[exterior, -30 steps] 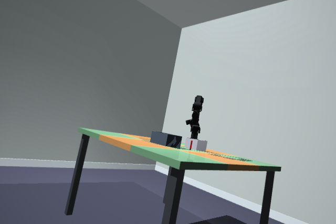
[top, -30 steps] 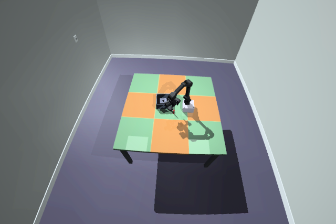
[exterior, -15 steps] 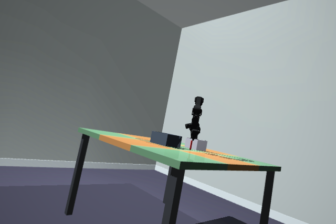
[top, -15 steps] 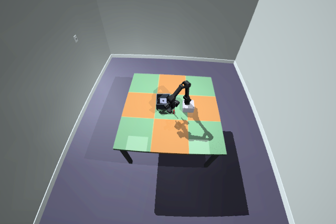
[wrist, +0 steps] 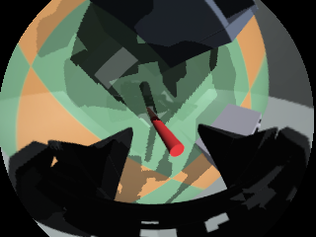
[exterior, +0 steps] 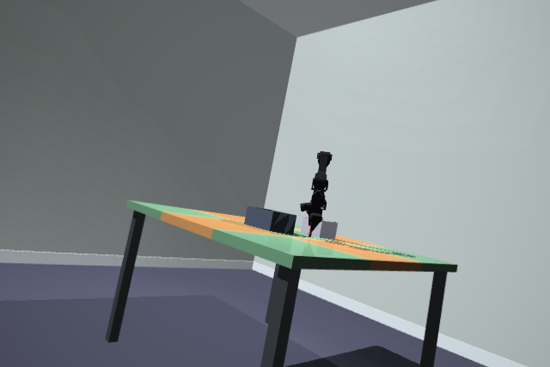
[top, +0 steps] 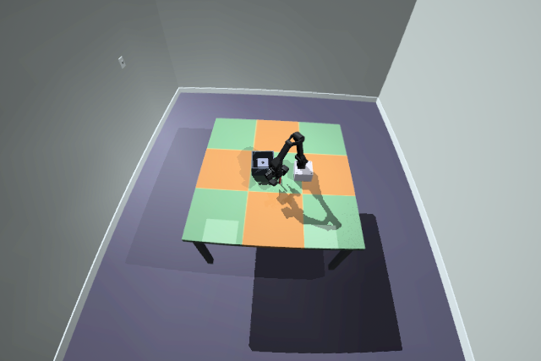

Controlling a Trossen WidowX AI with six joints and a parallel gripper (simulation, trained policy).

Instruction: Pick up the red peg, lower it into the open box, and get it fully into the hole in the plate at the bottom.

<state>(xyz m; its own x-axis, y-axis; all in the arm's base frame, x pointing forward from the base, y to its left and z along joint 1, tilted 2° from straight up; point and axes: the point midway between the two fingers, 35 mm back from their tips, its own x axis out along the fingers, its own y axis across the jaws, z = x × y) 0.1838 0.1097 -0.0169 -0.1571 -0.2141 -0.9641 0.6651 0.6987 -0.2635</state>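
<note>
The red peg lies right at my gripper tip. From my gripper tip the other things lie so: grey plate (170 mm to the right, 140 mm ahead); then dark box (170 mm to the right, 140 mm ahead, 20 mm below).
</note>
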